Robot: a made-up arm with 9 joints. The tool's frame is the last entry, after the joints. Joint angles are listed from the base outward. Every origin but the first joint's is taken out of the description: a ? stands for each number. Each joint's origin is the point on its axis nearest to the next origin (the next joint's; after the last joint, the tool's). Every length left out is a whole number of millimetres.
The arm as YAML. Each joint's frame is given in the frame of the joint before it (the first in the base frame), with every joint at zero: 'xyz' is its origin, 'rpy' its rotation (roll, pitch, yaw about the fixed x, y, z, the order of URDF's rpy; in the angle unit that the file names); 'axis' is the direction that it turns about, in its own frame. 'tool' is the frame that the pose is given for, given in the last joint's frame.
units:
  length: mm
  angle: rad
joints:
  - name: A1
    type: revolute
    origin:
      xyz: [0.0, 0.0, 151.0]
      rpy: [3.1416, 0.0, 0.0]
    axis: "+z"
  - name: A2
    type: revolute
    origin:
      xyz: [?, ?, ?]
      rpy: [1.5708, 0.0, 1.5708]
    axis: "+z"
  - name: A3
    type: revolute
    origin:
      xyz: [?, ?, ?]
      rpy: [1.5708, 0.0, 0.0]
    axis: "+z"
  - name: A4
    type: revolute
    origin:
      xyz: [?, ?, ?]
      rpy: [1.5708, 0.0, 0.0]
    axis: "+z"
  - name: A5
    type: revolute
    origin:
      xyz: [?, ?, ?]
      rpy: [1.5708, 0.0, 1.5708]
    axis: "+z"
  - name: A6
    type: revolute
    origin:
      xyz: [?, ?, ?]
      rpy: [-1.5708, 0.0, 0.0]
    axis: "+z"
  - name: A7
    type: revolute
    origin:
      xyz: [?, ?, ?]
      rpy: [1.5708, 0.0, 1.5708]
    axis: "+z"
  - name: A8
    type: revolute
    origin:
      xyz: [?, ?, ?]
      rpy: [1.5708, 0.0, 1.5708]
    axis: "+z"
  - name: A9
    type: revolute
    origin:
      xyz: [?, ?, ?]
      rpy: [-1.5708, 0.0, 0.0]
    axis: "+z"
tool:
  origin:
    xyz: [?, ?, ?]
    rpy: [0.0, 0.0, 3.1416]
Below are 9 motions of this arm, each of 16 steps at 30 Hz.
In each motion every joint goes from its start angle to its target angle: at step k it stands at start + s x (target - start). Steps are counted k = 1, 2, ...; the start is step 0. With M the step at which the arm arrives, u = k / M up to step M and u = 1 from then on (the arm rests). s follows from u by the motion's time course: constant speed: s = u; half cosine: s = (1 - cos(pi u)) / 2; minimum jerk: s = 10 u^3 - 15 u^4 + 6 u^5.
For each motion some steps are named. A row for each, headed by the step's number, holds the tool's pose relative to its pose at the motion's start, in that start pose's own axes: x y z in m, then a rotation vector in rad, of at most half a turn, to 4 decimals.
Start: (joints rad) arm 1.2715 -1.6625 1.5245 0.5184 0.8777 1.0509 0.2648 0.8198 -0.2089
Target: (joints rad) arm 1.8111 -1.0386 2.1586 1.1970 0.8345 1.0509 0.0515 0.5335 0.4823
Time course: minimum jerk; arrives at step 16
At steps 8, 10, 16:
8: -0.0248 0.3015 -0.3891 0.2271 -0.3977 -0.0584
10: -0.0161 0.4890 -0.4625 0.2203 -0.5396 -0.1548
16: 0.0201 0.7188 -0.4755 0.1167 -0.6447 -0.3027

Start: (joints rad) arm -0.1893 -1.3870 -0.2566 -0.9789 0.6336 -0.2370 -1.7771 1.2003 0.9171
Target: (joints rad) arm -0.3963 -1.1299 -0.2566 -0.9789 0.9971 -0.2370 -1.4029 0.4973 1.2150
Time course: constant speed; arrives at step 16
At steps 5, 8, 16:
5: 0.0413 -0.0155 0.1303 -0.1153 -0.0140 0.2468
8: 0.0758 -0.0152 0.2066 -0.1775 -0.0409 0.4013
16: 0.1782 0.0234 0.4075 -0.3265 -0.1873 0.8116

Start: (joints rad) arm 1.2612 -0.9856 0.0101 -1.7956 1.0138 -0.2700 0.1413 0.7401 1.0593
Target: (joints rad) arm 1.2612 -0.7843 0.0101 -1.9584 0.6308 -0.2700 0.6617 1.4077 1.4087
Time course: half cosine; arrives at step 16
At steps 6, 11, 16:
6: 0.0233 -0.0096 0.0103 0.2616 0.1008 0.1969
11: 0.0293 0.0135 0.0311 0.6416 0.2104 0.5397
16: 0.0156 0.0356 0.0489 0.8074 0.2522 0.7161

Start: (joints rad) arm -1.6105 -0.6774 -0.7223 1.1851 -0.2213 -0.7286 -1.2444 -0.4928 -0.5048
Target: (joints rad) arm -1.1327 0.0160 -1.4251 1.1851 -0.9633 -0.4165 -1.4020 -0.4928 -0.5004
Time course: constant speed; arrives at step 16
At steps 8, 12, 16:
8: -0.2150 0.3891 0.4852 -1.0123 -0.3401 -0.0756
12: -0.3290 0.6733 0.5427 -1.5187 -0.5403 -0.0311
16: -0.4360 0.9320 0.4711 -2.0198 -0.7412 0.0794

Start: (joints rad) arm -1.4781 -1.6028 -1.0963 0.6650 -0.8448 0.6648 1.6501 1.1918 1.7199
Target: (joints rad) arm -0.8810 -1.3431 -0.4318 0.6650 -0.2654 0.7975 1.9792 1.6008 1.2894
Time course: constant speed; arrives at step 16
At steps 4, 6, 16:
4: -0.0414 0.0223 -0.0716 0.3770 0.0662 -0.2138
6: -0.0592 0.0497 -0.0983 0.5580 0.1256 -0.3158
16: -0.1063 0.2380 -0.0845 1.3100 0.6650 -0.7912

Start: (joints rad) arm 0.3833 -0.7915 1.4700 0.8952 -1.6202 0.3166 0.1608 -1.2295 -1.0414
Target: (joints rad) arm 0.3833 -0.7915 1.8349 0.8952 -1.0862 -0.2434 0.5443 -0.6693 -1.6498
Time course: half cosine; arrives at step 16
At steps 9, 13, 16:
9: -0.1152 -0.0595 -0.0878 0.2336 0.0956 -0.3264
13: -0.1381 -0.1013 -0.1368 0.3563 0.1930 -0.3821
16: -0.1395 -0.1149 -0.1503 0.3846 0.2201 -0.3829

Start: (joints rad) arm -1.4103 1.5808 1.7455 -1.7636 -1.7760 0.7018 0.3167 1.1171 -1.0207
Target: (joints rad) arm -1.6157 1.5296 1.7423 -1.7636 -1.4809 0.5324 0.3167 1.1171 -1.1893
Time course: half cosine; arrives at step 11
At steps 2, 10, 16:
2: -0.0026 0.0032 -0.0194 0.0283 -0.0135 -0.0130
10: 0.0063 0.0639 -0.2338 0.3590 -0.1592 -0.1213
16: 0.0073 0.0657 -0.2384 0.3666 -0.1623 -0.1228

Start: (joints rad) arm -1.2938 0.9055 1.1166 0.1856 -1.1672 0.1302 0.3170 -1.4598 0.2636
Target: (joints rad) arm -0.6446 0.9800 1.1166 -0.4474 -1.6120 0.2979 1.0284 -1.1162 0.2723
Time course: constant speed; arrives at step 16
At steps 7, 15, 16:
7: 0.0285 0.0087 -0.1576 0.3993 0.0507 -0.0689
15: 0.0849 0.0713 -0.2939 0.8512 0.0216 0.0225
16: 0.0933 0.0825 -0.3065 0.9048 0.0156 0.0478

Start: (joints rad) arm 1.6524 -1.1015 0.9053 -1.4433 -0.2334 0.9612 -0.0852 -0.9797 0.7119
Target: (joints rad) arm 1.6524 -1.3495 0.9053 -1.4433 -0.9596 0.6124 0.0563 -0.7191 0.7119
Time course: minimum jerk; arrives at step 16
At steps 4, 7, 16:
4: 0.0260 -0.0056 -0.0416 0.1099 0.0287 0.0189
7: 0.0875 -0.0003 -0.1571 0.4092 0.1184 0.0604
16: 0.1663 0.1029 -0.3835 1.0705 0.3579 0.0957

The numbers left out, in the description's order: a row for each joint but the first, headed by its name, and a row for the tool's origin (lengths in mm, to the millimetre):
A2: -50.0 -350.0 0.0
A3: 200.0 -143.0 0.0
A4: 79.0 -333.0 0.0
A5: -395.0 92.0 0.0
A6: 21.0 79.0 0.0
A7: 169.0 94.0 0.0
A8: -61.0 58.0 0.0
A9: -8.0 -108.0 0.0
tool: 72.0 309.0 0.0

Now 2 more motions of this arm.
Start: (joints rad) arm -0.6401 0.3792 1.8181 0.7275 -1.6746 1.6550 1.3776 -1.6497 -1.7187
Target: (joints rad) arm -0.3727 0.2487 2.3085 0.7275 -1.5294 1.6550 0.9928 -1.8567 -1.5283
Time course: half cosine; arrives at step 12
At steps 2, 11, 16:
2: 0.0110 -0.0096 -0.0099 -0.0001 -0.0387 0.0130
11: 0.1822 -0.1512 -0.0815 -0.0426 -0.5386 0.3498
16: 0.1855 -0.1536 -0.0817 -0.0438 -0.5472 0.3586

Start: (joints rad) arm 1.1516 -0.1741 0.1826 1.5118 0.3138 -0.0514 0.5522 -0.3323 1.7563
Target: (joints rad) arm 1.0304 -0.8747 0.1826 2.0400 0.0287 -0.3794 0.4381 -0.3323 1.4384
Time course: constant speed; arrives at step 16
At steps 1, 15, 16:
1: 0.0079 0.0188 -0.0300 0.0411 0.0205 0.0124
15: -0.1463 0.3772 -0.3299 0.5535 0.5431 0.0339
16: -0.1737 0.4027 -0.3351 0.5790 0.5970 0.0272

